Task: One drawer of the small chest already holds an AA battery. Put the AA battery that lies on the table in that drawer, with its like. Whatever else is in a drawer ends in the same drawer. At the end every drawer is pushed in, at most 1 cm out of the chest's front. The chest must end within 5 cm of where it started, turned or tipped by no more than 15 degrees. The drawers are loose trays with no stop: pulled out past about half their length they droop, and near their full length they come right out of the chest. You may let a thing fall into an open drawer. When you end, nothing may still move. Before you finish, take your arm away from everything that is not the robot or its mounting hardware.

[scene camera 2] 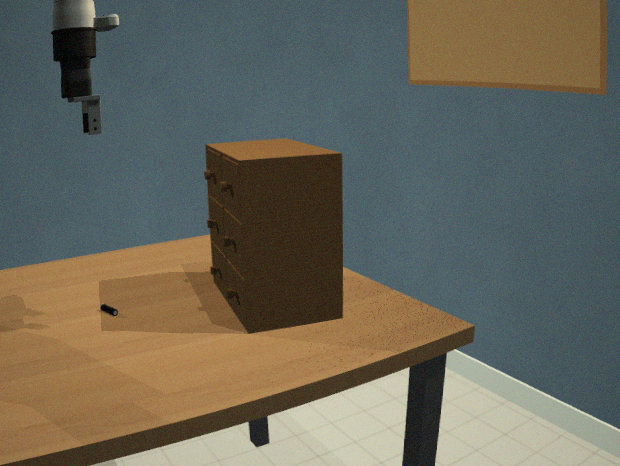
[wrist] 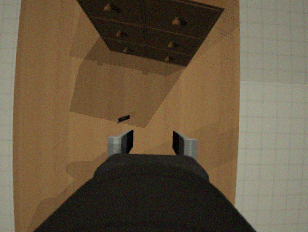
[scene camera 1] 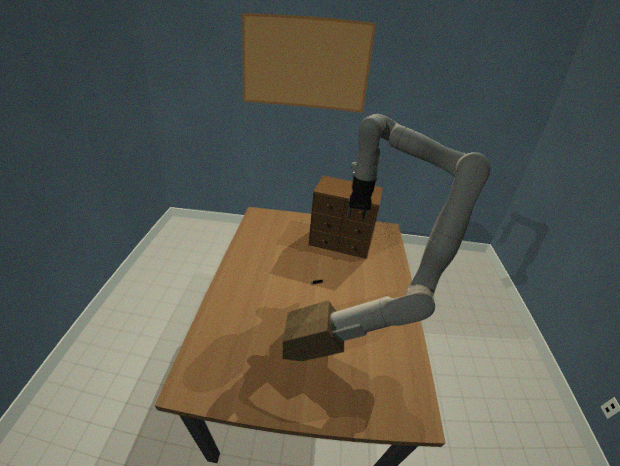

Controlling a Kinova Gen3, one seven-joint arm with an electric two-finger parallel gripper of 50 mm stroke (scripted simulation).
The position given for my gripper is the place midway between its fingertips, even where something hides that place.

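I can see my gripper [scene camera 2: 92,133], and I find it in the wrist view too, that same gripper [wrist: 152,139].
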